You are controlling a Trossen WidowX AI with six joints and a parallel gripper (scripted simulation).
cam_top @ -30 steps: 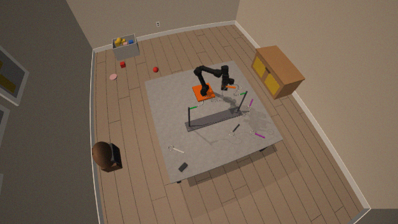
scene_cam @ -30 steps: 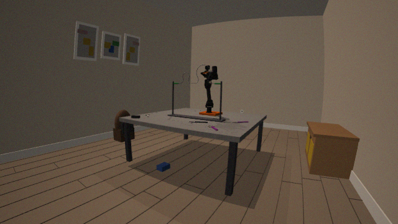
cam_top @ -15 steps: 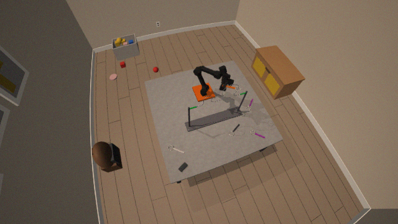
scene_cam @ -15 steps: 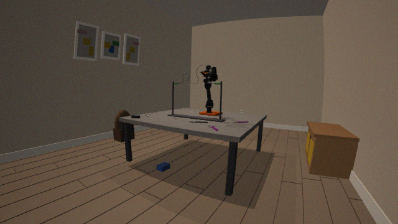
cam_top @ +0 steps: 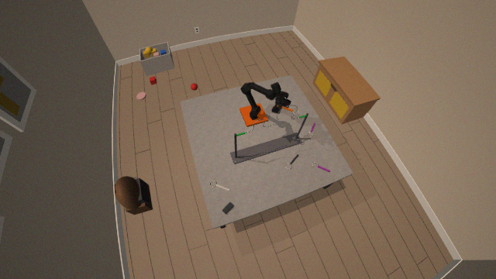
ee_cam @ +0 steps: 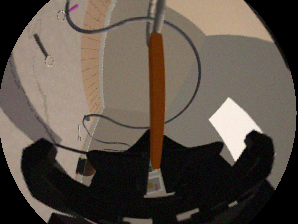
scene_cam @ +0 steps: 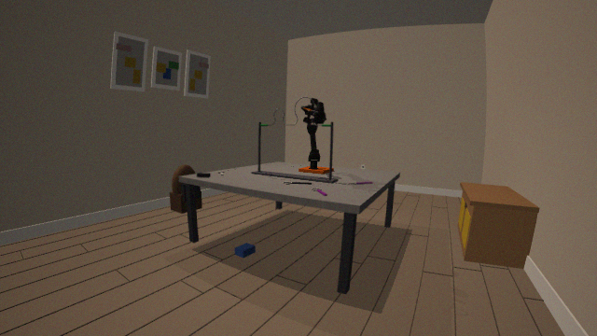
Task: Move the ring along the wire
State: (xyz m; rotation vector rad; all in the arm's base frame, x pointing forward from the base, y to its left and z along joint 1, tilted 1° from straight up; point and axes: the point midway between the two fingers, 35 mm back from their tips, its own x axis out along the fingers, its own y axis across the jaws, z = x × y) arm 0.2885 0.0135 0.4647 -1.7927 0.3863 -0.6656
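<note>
The ring with orange handle lies 8 cm to the left of my gripper tip, 3 cm below it and 2 cm ahead of it. The rest, counted from my gripper tip: dark block 60 cm to the right, 48 cm below, 33 cm ahead.
</note>
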